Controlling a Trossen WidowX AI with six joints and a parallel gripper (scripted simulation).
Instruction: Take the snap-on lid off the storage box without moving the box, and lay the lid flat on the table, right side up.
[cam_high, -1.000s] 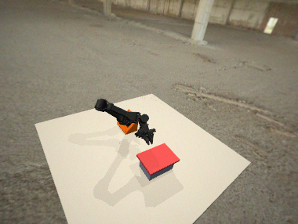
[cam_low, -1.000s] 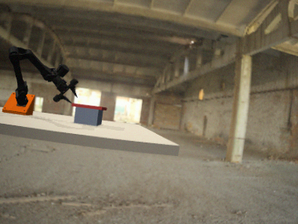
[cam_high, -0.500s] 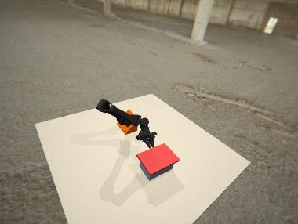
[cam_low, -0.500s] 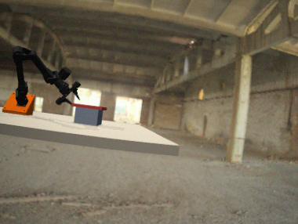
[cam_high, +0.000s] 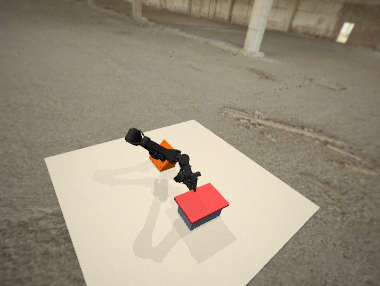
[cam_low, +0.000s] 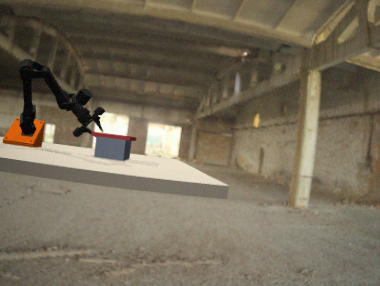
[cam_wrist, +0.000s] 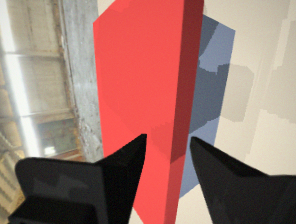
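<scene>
My gripper tip is 80 mm short of the red lid. Also, from my gripper tip: storage box 80 mm ahead, 50 mm below.
</scene>
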